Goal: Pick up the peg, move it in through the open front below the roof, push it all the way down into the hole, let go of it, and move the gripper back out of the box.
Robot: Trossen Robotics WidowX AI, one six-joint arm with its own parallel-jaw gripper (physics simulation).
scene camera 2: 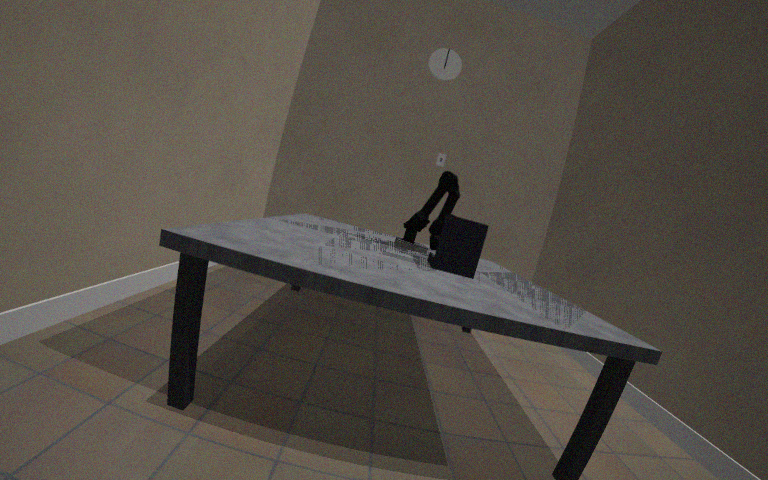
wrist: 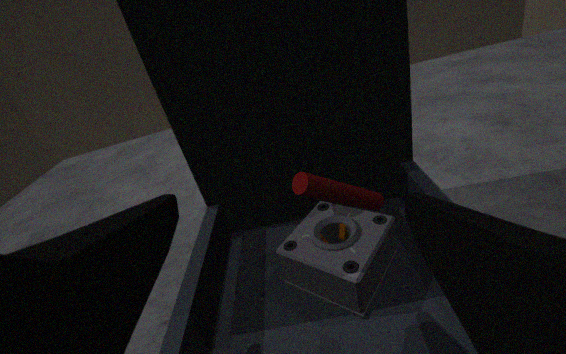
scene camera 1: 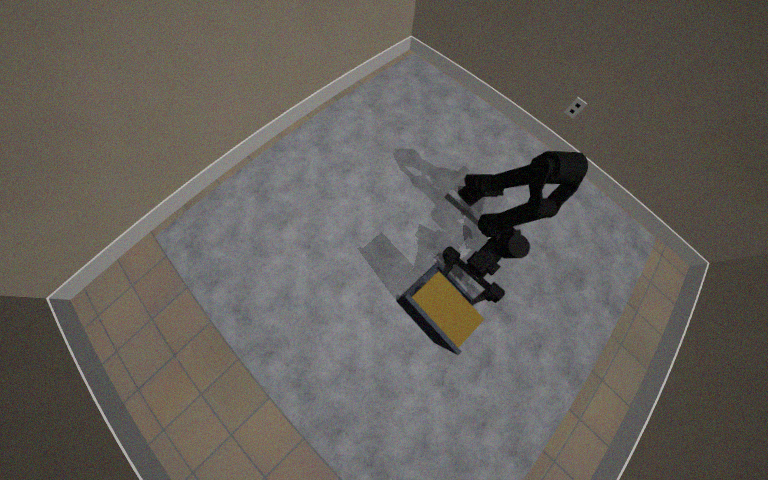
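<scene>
The red peg lies on its side inside the box, behind the block and close to the back wall. Whether it rests on the floor or leans on the block is unclear. The light square block stands on the box floor; its round hole holds no peg and shows orange inside. The box has a yellow roof top and dark walls. My gripper is open and empty at the open front, its fingers wide apart. The peg is hidden in both scene views.
The box stands on the mottled grey table. The box's side edge runs close to the left finger. The dark arm rises behind the gripper. A thin grey bar lies near the arm's base.
</scene>
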